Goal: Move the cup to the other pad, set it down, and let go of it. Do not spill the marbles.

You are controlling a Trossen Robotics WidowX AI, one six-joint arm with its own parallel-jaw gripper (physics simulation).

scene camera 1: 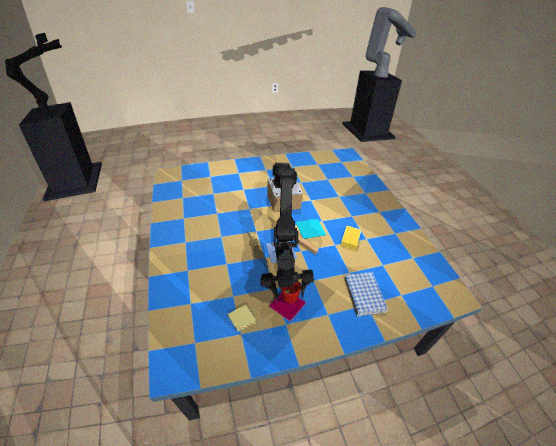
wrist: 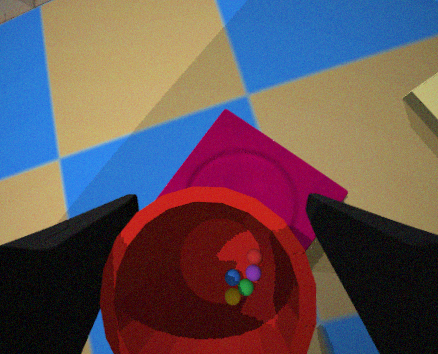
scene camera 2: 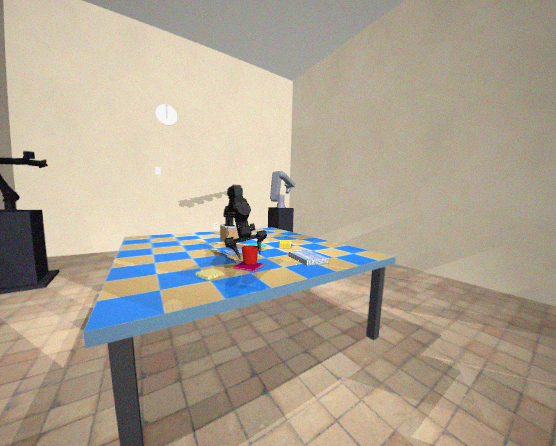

Scene:
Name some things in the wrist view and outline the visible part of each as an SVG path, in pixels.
My gripper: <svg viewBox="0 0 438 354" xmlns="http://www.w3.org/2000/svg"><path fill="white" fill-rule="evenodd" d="M136 194L127 194L72 217L69 220L0 245L0 354L82 353L101 309L100 295L103 268L116 237L139 211ZM310 193L307 198L306 213L313 231L379 354L438 354L438 235L381 217L380 215L318 193Z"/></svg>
A red cup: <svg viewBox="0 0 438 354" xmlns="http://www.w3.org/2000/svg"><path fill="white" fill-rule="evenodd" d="M116 237L103 268L100 308L105 337L113 354L307 354L316 326L316 283L305 249L286 222L256 198L226 187L189 187L162 195L138 211ZM260 250L262 260L257 266L261 270L261 277L257 281L251 281L254 286L252 294L249 296L240 294L239 303L229 305L225 300L225 292L229 288L236 288L238 290L238 284L235 286L228 285L225 281L226 272L230 269L235 269L240 273L240 280L248 279L245 271L252 264L247 260L247 252L252 248Z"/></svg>

